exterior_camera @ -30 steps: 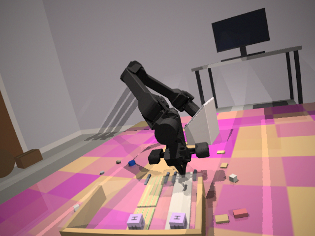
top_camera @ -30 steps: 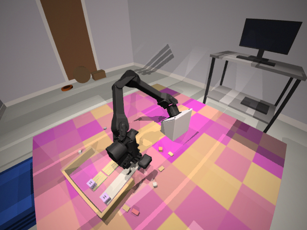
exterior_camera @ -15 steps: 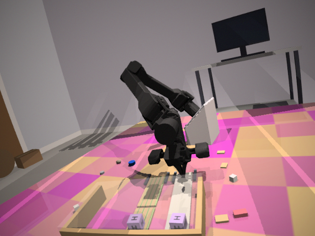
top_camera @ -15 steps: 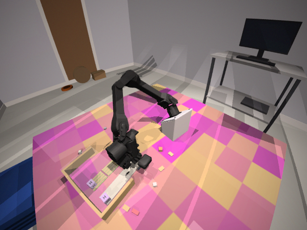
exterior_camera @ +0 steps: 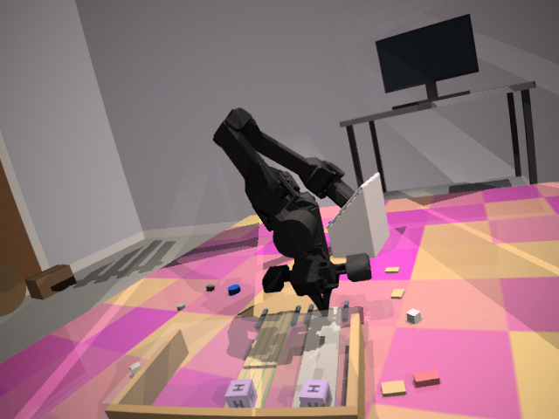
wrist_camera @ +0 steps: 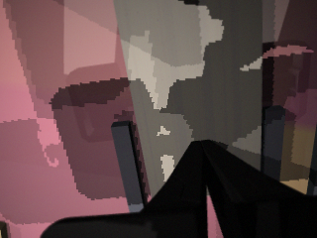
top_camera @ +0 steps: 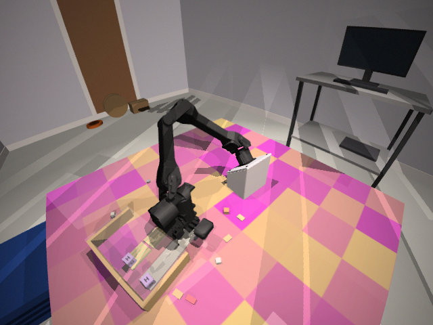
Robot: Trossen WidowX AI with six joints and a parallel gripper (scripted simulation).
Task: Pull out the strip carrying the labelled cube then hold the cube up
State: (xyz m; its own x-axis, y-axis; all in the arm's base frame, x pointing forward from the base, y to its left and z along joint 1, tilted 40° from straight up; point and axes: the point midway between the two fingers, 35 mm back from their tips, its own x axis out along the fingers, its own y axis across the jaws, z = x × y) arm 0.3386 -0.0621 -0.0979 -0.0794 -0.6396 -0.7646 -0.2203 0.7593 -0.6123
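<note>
The white strip is 100 mm ahead of my gripper tip and 20 mm to the left of it. Also, from my gripper tip: blue disc 100 mm behind, 270 mm to the right.
</note>
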